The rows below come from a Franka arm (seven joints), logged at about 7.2 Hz.
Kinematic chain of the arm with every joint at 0, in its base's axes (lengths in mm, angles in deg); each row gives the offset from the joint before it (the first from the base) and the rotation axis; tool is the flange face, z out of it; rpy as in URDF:
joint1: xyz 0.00 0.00 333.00 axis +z
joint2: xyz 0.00 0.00 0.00 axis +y
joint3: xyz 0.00 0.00 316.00 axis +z
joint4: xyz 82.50 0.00 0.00 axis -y
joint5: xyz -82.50 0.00 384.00 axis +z
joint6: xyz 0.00 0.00 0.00 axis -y
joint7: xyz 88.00 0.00 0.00 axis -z
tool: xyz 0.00 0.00 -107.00 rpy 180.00 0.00 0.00
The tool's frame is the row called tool.
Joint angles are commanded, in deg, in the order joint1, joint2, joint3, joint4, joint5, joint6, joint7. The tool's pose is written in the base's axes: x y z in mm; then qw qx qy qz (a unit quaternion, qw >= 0). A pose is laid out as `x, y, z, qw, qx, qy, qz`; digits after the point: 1 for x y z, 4 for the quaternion.
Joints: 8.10 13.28 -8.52 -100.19 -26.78 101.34 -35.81
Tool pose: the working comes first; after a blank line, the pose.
Where each joint sits with the arm in this pose, in the base's axes (m; each line is computed from the numbers above, not from the rounded line before):
joint1: 0.0000 0.0000 0.3330
joint2: 0.0000 0.0000 0.3330
joint3: 0.0719 0.0102 0.6405
joint4: 0.1522 0.0093 0.6218
joint5: 0.5375 0.0054 0.5455
joint6: 0.5375 0.0054 0.5455
joint7: 0.6228 0.0122 0.5253
the tool: 0.6049 -0.0382 0.4326

604.9, -38.2, 432.6, 0.1941, 0.8969, 0.3587, -0.1711
